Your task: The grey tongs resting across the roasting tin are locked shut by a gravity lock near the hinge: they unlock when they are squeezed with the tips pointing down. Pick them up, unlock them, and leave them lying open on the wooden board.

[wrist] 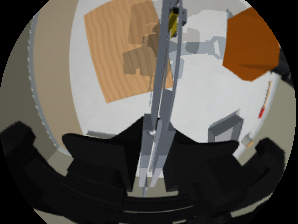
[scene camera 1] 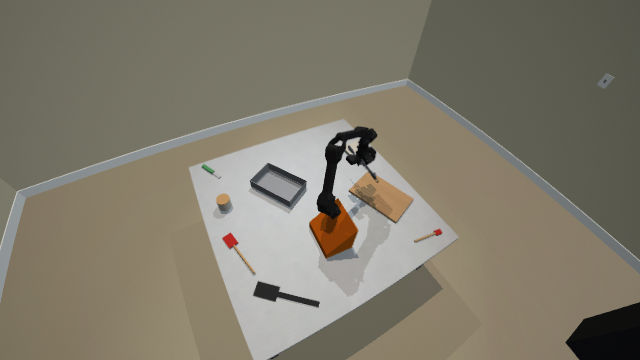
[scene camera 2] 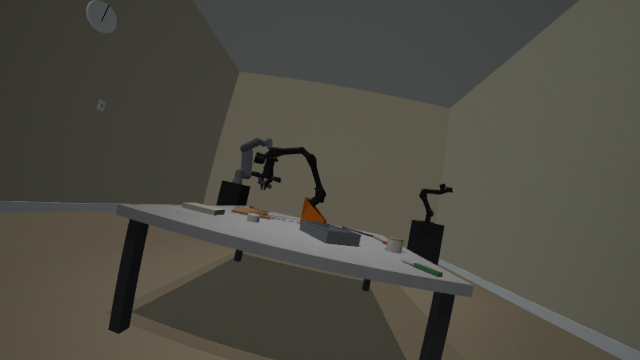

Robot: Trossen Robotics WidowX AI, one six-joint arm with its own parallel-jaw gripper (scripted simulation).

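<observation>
There is a wooden board (scene camera 1: 383,197) that I see 164 cm from the lens. I also see a grey roasting tin (scene camera 1: 271,180), and the tin is 166 cm from the lens.
</observation>
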